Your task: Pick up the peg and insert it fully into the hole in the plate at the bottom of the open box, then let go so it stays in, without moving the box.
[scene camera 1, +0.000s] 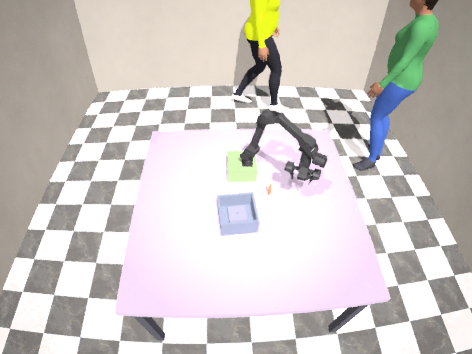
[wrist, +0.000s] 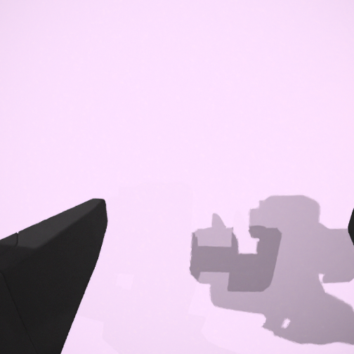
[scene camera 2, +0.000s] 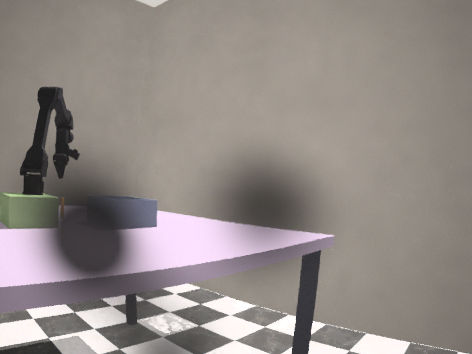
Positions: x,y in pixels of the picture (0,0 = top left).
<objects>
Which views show the blue-grey box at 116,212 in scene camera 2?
Scene camera 1 and scene camera 2 only.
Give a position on a blue-grey box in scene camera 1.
At 251,225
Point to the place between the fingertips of my gripper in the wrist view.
233,215
</objects>
